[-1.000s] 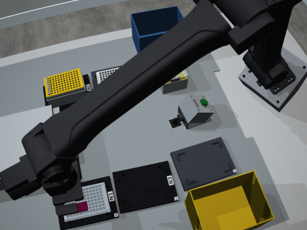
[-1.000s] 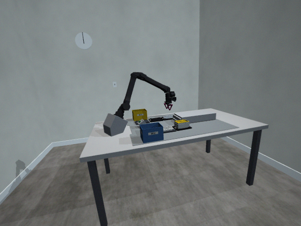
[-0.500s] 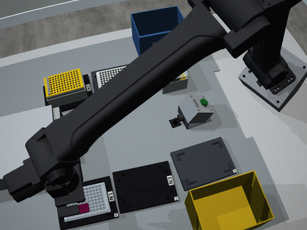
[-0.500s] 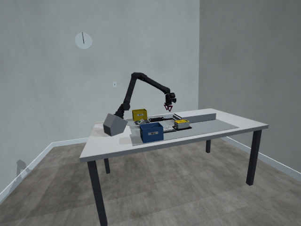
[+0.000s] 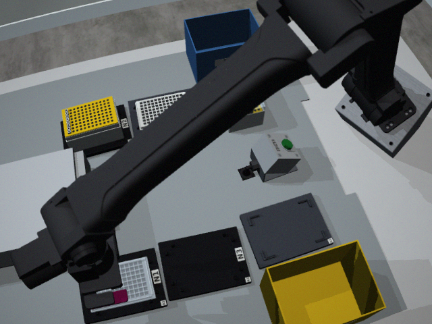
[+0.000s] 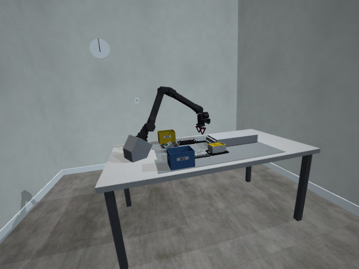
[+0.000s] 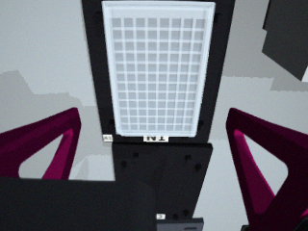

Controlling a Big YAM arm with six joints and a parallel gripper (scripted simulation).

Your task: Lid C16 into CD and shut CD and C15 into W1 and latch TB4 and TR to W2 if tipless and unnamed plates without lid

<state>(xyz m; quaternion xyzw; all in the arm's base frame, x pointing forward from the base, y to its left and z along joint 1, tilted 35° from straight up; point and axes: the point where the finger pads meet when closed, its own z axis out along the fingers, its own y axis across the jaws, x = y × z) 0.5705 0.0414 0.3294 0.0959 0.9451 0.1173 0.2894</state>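
The nest n1 is 9 cm below my hand. Also, from my hand: nest N3 (17 cm behind, 2 cm to the left, 9 cm below); then plate lid (8 cm ahead, 21 cm to the right, 6 cm below); then black plate (8 cm ahead, 21 cm to the right, 7 cm below).
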